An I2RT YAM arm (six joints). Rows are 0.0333 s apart.
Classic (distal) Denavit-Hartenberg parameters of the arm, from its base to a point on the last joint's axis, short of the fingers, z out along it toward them. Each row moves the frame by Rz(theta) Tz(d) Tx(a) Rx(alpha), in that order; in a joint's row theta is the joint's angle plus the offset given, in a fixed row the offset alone. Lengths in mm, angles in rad.
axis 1: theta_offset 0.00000; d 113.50; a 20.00; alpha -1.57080
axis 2: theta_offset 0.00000; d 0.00; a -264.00; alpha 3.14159
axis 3: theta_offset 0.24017; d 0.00; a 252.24; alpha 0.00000
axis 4: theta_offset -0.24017; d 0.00; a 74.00; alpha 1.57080
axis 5: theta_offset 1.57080; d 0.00; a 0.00; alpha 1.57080
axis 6: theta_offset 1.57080; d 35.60; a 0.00; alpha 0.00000
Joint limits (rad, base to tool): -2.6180..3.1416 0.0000..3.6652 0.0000..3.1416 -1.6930..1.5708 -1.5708..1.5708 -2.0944..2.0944
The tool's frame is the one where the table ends.
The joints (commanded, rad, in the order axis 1, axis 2, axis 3, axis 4, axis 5, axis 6), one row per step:
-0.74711 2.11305 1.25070 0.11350 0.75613 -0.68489
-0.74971 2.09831 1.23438 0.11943 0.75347 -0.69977
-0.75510 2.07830 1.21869 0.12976 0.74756 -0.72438
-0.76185 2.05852 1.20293 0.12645 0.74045 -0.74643
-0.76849 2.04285 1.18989 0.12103 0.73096 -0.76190
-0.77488 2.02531 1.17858 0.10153 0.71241 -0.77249
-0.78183 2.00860 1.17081 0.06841 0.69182 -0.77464
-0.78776 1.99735 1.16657 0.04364 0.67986 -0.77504
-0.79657 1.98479 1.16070 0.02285 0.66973 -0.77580
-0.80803 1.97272 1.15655 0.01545 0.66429 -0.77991
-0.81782 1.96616 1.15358 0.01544 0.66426 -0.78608
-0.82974 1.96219 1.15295 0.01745 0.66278 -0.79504
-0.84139 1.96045 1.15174 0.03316 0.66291 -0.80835
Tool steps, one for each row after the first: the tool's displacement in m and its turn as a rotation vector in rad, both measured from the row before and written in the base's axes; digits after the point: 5 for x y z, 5 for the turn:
-0.00314 0.00147 0.00193 -0.00053 0.00847 0.00671
-0.00366 0.00047 0.00449 -0.00537 0.00795 0.01108
-0.00475 0.00079 0.00326 0.00444 0.01538 0.00936
-0.00427 0.00056 0.00209 0.00753 0.01103 0.00808
-0.00437 0.00120 0.00208 0.01887 0.00992 0.01268
-0.00462 0.00129 0.00166 0.02717 0.00911 0.00914
-0.00356 0.00056 0.00124 0.01851 0.00697 0.00280
-0.00458 -0.00009 0.00159 0.01516 0.00539 -0.00129
-0.00460 -0.00172 0.00289 0.00261 0.00021 -0.00536
-0.00361 -0.00196 0.00169 -0.00215 0.00260 -0.00629
-0.00376 -0.00299 0.00147 -0.00252 0.00297 -0.00585
-0.00313 -0.00358 0.00146 -0.01102 0.00018 -0.00434

